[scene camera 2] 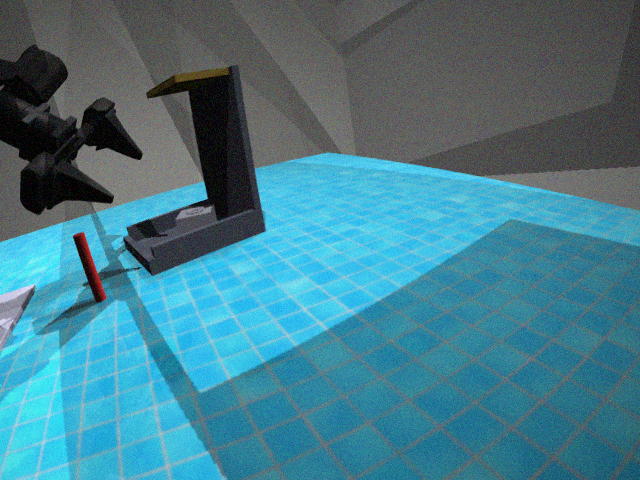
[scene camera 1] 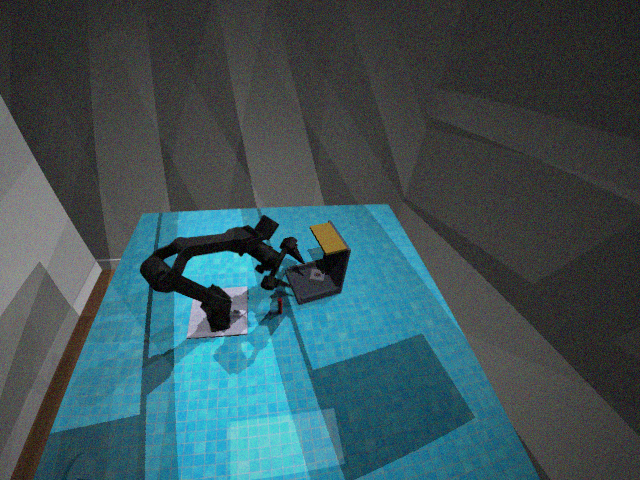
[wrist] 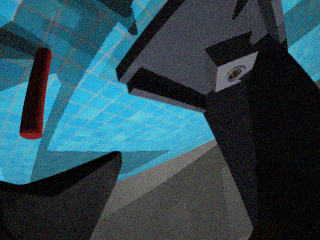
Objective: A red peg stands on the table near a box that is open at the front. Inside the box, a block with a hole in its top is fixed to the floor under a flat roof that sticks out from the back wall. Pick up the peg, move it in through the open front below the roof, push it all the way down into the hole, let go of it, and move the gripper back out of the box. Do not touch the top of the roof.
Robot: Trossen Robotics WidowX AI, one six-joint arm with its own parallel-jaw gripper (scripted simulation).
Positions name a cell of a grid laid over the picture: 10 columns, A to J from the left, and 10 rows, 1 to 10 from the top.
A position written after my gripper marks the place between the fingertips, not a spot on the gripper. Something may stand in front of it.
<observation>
My gripper shows in scene camera 2 (C4), in scene camera 1 (E6) and in the wrist view (F7).
</observation>
